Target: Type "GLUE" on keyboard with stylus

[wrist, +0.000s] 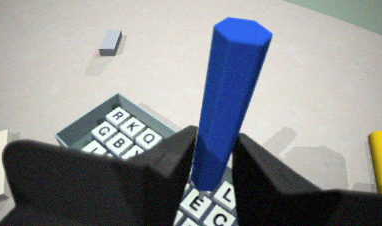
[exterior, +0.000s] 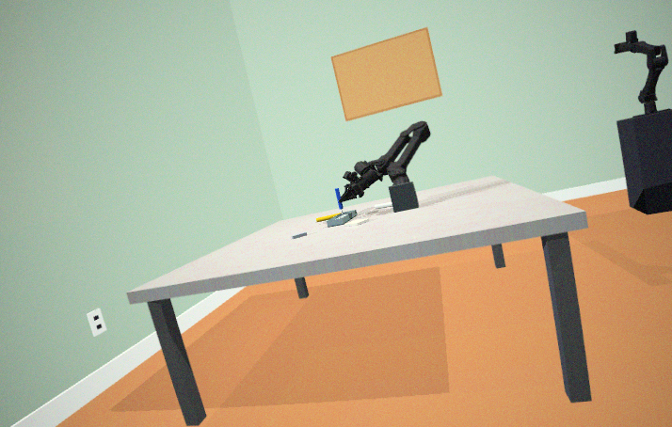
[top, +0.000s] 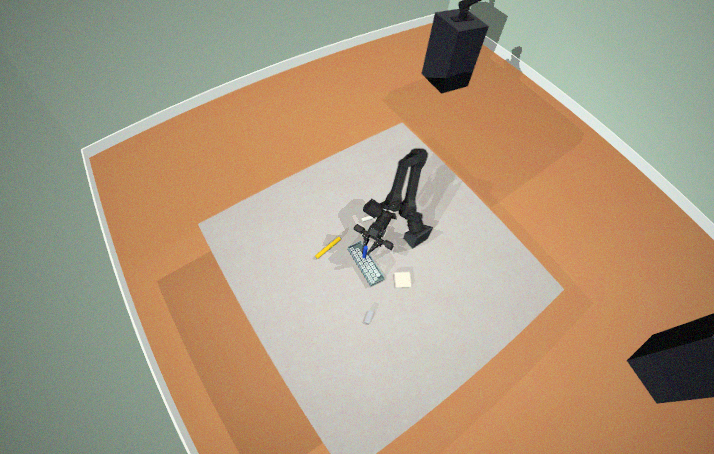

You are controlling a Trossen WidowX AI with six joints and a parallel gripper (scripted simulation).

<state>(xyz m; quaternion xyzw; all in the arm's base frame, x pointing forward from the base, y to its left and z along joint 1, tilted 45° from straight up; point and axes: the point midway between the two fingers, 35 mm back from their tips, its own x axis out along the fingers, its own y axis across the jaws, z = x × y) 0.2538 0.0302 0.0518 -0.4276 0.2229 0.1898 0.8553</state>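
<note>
Right now my gripper tip is 20 mm above the blue stylus. From my gripper tip the other things lie so: cream block: 120 mm behind, 160 mm to the left, 80 mm below; white bar: 150 mm behind, 190 mm to the right, 80 mm below; yellow bar: 110 mm ahead, 130 mm to the right, 80 mm below.
</note>
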